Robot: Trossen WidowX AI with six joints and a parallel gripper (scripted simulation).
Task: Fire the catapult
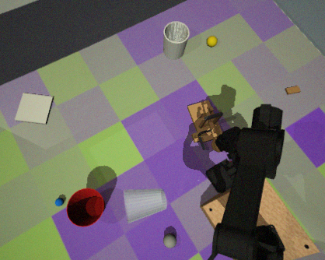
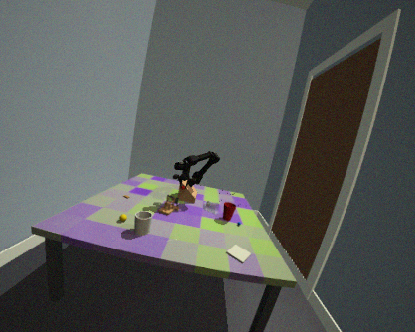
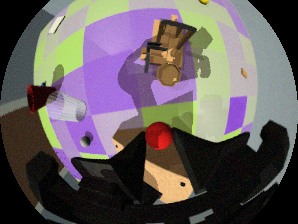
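The wooden catapult lies 14 cm ahead of my gripper tip, 8 cm below it and 1 cm to the right of it. Round my gripper tip: wooden block 40 cm to the right, 16 cm ahead, 13 cm below; red ball 1 cm above; red cup 41 cm to the left, 10 cm below, 7 cm ahead.
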